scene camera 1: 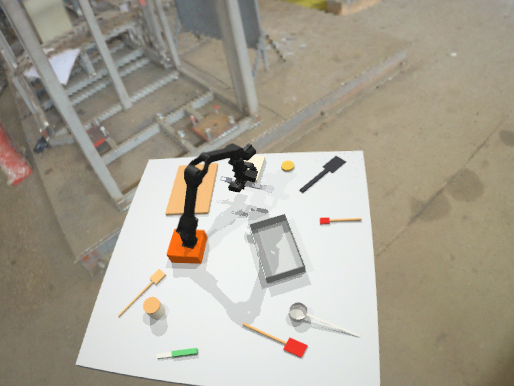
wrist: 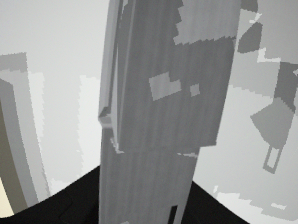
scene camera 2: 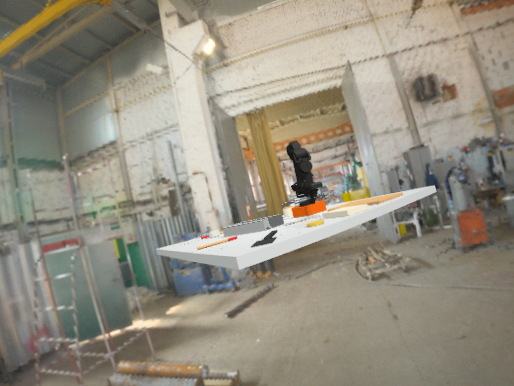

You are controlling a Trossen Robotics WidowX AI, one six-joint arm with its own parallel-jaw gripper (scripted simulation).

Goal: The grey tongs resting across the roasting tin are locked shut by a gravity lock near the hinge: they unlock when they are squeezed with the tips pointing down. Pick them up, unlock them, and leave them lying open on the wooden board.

Scene:
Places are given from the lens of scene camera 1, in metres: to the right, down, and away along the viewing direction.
wooden board (scene camera 1: 176, 203): -0.43, 0.06, 1.99

